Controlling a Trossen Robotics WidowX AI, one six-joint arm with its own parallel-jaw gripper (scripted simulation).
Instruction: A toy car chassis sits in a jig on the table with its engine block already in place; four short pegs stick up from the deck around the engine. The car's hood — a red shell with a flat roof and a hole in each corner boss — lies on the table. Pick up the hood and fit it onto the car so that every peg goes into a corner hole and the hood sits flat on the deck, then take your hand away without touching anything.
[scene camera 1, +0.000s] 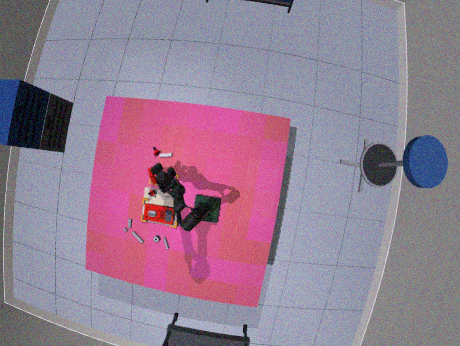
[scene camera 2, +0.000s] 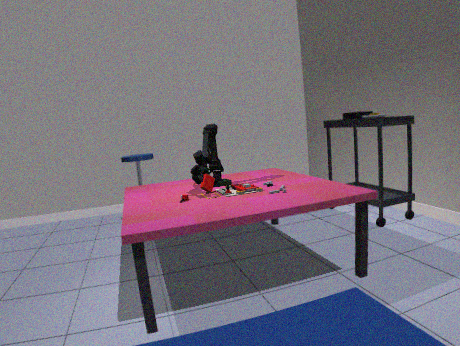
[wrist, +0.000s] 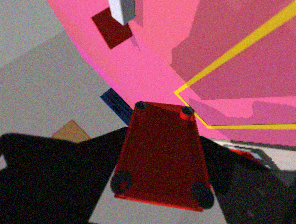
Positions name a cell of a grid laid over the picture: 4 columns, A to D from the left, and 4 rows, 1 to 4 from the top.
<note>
The gripper (wrist: C3) carries a hood (wrist: C3).
</note>
